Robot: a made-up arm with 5 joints.
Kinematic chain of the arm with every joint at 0, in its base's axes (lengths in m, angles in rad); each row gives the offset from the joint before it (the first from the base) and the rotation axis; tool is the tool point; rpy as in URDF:
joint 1: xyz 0 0 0.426 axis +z
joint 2: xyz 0 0 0 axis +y
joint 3: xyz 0.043 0 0.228 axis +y
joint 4: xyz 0.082 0 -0.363 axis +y
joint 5: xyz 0.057 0 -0.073 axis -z
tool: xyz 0 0 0 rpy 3.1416 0 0
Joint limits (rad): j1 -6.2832..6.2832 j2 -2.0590..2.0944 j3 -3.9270..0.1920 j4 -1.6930..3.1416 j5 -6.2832..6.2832
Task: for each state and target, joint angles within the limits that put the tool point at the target. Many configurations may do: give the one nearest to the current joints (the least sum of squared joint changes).
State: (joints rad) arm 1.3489 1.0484 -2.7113 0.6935 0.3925
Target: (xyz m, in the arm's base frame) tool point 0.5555 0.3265 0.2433
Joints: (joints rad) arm 0.5314 1.3147 -2.2970 0.8605 0.3925
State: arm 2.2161 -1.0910 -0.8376 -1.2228 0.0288
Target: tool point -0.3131 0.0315 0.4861
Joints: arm 3.0413 -0.3685 -0.3045 -1.0076 0.0288
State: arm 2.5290 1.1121 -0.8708 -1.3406 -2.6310
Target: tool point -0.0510 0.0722 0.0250
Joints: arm 2.1858 1.5960 -0.7525 -1.1852 -2.6310
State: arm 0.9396 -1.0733 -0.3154 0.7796 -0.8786
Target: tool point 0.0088 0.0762 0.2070
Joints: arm 1.4558 -0.2402 0.1920 0.8215 -0.8786
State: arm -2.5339 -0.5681 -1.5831 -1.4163 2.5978
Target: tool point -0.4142 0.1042 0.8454
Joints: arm -3.3880 0.1468 -1.7889 -0.8907 2.5978
